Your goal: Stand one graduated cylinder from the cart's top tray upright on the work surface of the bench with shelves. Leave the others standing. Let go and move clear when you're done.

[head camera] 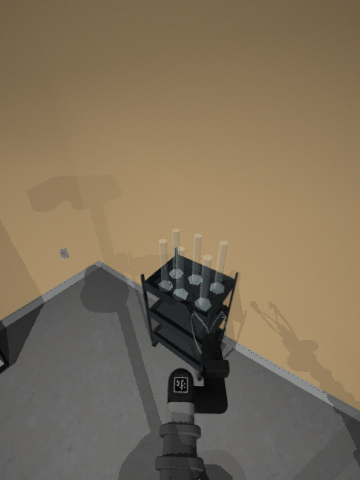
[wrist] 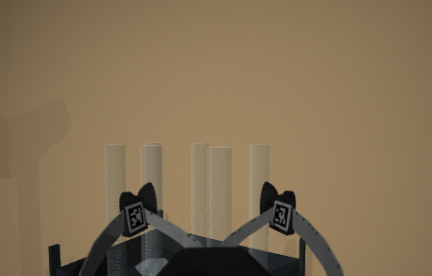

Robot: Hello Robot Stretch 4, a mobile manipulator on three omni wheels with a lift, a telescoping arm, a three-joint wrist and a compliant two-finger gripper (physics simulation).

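Places are measured from the robot's base along level axes (x ahead, y left, z up), in metres.
Pixels of known places: hand at its tool point: (head camera: pixel 206 306) (wrist: pixel 208 204).
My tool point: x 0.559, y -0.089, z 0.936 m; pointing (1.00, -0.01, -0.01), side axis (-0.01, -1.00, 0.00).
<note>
Behind a point stands the place of what it marks.
Several clear graduated cylinders stand upright on the top tray of the dark cart (head camera: pixel 147 307) @[x 0.910, y 0.233, z 0.466 m] (wrist: pixel 54 257) @[x 0.909, y 0.234, z 0.729 m]. The nearest cylinder (head camera: pixel 206 280) @[x 0.785, y -0.115, z 0.844 m] (wrist: pixel 220 190) @[x 0.785, y -0.114, z 0.900 m] stands at the tray's front corner and shows between the spread fingers in the wrist view. Another cylinder (head camera: pixel 222 262) @[x 0.908, y -0.211, z 0.858 m] (wrist: pixel 259 165) @[x 0.909, y -0.205, z 0.926 m] stands to its right, and one (head camera: pixel 163 260) @[x 0.919, y 0.109, z 0.858 m] (wrist: pixel 115 170) @[x 0.920, y 0.102, z 0.915 m] stands at the left. My gripper (head camera: pixel 207 313) @[x 0.559, y -0.089, z 0.936 m] (wrist: pixel 208 198) @[x 0.559, y -0.089, z 0.936 m] is open, with its fingers at the near side of the cart, and holds nothing. The lower parts of some cylinders are hidden in the wrist view. The bench with shelves cannot be made out.
The cart stands close to the tan wall (head camera: pixel 280 200) @[x 0.908, y -0.427, z 1.215 m] (wrist: pixel 320 75) @[x 0.954, y -0.358, z 1.129 m], near a room corner. A pale baseboard (head camera: pixel 285 368) @[x 0.709, y -0.718, z 0.076 m] runs along the floor. A small wall fitting (head camera: pixel 64 253) @[x 1.601, y 1.205, z 0.371 m] is at the left. Part of a dark object (head camera: pixel 3 361) @[x 0.681, y 1.290, z 0.082 m] shows at the left edge.
</note>
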